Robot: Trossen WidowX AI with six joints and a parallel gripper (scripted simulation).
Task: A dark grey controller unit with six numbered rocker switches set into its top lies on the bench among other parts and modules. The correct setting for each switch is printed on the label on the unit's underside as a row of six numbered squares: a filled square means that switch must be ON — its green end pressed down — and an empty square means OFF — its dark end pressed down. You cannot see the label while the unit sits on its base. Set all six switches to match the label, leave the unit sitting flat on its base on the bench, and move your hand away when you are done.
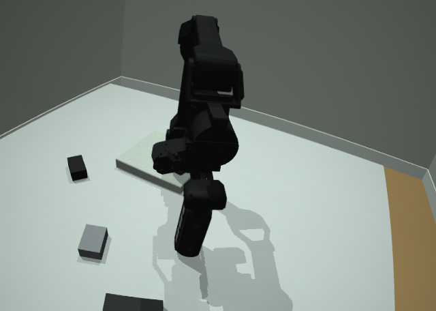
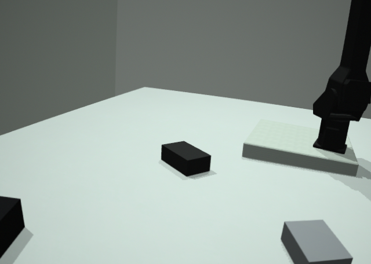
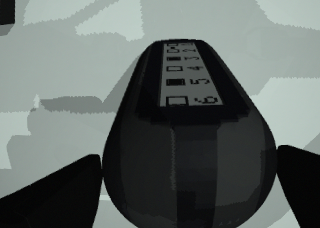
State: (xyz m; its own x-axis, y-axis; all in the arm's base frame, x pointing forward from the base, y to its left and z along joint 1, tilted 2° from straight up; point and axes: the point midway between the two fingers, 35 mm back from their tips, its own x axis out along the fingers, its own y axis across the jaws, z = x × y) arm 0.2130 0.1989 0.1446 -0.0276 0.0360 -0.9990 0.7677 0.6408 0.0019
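Now: gripper tip 14 cm short of the grey block, 17 cm to the left of it and 12 cm above it.
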